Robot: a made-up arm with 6 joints.
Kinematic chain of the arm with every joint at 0, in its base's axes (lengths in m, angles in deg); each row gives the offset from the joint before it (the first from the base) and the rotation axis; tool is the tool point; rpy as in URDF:
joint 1: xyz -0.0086 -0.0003 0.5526 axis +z
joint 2: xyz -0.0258 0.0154 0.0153 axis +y
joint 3: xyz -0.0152 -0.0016 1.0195 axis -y
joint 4: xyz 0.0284 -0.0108 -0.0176 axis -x
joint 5: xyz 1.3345 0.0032 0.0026 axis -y
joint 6: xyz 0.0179 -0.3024 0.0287 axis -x
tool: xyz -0.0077 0.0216 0.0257 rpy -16.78 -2 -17.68
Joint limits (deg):
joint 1: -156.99..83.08
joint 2: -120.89..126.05
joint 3: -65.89..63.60
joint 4: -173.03..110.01
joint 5: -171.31..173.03
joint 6: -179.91..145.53
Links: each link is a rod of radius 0.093 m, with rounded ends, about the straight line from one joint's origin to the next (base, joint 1, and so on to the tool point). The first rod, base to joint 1, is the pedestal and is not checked.
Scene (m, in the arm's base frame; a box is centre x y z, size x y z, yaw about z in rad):
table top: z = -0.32
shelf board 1: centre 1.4 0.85 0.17 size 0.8 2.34 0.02 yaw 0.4
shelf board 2: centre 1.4 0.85 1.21 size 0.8 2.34 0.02 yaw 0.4
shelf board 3: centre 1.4 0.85 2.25 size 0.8 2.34 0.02 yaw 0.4
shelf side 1: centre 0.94 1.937 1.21 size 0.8 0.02 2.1 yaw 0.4
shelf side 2: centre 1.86 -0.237 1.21 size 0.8 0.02 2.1 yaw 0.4
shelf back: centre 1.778 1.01 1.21 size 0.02 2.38 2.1 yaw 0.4
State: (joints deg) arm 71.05 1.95 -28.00 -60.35 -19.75 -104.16
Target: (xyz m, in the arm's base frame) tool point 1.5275 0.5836 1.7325
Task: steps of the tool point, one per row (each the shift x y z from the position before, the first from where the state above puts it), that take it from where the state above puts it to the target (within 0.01 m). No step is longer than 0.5 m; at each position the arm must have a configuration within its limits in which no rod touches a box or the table.
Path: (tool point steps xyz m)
1: 0.2220 -0.0989 0.3539
2: 0.1210 -0.2369 0.3742
3: -0.0454 -0.3148 0.3558
4: 0.2227 0.1047 0.0665
5: 0.2425 0.1035 0.0008
6: 0.2470 0.0929 -0.0672

